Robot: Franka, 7 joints.
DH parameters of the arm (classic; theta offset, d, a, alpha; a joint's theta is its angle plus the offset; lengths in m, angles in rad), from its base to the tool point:
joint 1: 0 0.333 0 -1.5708
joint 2: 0 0 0 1.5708
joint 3: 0 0.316 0.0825 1.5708
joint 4: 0 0 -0.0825 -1.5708
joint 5: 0 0.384 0 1.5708
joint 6: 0 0 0.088 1.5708
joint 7: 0 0.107 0 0
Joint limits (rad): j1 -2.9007..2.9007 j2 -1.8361..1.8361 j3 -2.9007..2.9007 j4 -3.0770..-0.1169 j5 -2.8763..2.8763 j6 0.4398..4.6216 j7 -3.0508..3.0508
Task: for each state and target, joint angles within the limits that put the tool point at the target. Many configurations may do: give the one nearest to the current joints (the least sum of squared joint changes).
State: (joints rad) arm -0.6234 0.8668 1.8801 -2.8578 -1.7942 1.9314 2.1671
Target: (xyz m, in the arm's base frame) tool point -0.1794 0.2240 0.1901
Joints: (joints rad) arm 0.2916 0.9266 1.5750 -2.9670 -1.8281 2.0641 2.1671
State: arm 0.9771 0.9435 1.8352 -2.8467 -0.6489 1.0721 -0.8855
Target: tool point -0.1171 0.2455 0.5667
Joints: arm 0.4461 1.3989 2.4768 -2.2798 -0.5471 0.8666 -0.8855
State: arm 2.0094 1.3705 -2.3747 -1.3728 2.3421 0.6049 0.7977
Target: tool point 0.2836 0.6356 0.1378
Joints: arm 1.7236 1.8361 -1.7581 -1.1875 2.2827 0.8039 0.7977
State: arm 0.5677 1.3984 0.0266 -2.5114 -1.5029 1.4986 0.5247
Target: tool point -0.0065 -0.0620 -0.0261
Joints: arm 0.5444 1.4508 0.1754 -2.7145 -1.4431 1.5211 0.5247
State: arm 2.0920 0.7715 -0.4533 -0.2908 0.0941 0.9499 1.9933
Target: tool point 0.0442 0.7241 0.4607
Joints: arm 1.7236 1.0139 -0.5470 -0.4422 0.0525 1.1127 1.9933
